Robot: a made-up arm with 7 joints.
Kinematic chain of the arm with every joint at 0, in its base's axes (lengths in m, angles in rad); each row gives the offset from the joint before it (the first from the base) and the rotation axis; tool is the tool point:
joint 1: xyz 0 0 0.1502 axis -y
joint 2: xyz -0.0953 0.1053 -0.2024 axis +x
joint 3: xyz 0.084 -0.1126 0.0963 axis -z
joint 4: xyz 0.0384 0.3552 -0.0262 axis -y
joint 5: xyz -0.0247 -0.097 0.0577 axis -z
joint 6: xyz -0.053 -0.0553 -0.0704 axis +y
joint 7: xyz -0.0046 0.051 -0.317 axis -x
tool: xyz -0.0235 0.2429 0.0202
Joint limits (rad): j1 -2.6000..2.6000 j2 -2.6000..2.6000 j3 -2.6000..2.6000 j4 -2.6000..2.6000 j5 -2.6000..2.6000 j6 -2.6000..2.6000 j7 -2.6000..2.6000
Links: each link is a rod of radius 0.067 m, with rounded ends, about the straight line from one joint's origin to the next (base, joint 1, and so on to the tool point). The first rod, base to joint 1, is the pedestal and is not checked.
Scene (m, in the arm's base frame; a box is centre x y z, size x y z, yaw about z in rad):
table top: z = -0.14
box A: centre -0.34 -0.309 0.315 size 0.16 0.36 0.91 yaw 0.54
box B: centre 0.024 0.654 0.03 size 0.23 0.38 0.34 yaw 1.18
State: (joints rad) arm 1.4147 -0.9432 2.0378 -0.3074 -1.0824 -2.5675 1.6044
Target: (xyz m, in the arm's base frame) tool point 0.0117 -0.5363 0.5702
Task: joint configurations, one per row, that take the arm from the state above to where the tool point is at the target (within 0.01 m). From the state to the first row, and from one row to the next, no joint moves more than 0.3 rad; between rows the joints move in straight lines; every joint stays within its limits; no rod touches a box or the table.
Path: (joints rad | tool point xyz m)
1: 1.4060 -0.8976 1.9946 -0.2228 -1.3002 -2.3210 1.6459 | -0.3826 0.0745 0.6955
2: 1.3973 -0.8520 1.9514 -0.1382 -1.5181 -2.0744 1.6874 | -0.2236 0.0331 0.8148
3: 1.3887 -0.8064 1.9082 -0.0536 -1.7359 -1.8279 1.7290 | -0.0224 0.0091 0.8768
4: 1.3674 -0.7299 2.0019 0.0025 -1.9486 -1.6720 1.8592 | 0.0760 -0.0716 0.8662
5: 1.3462 -0.6534 2.0957 0.0585 -2.1614 -1.5161 1.9895 | 0.1801 -0.1491 0.8264
6: 1.3250 -0.5770 2.1895 0.1146 -2.3741 -1.3602 2.1197 | 0.2808 -0.2210 0.7571
7: 1.2943 -0.5196 2.1611 -0.0232 -2.1011 -1.5067 2.0254 | 0.1953 -0.2322 0.7998
8: 1.2637 -0.4623 2.1327 -0.1610 -1.8281 -1.6532 1.9311 | 0.1110 -0.2857 0.8006
9: 1.2331 -0.4049 2.1044 -0.2989 -1.5550 -1.7998 1.8368 | 0.0476 -0.3683 0.7578
10: 1.2024 -0.3476 2.0760 -0.4367 -1.2820 -1.9463 1.7425 | 0.0151 -0.4587 0.6769
11: 1.1718 -0.2902 2.0476 -0.5745 -1.0090 -2.0928 1.6482 | 0.0117 -0.5363 0.5702

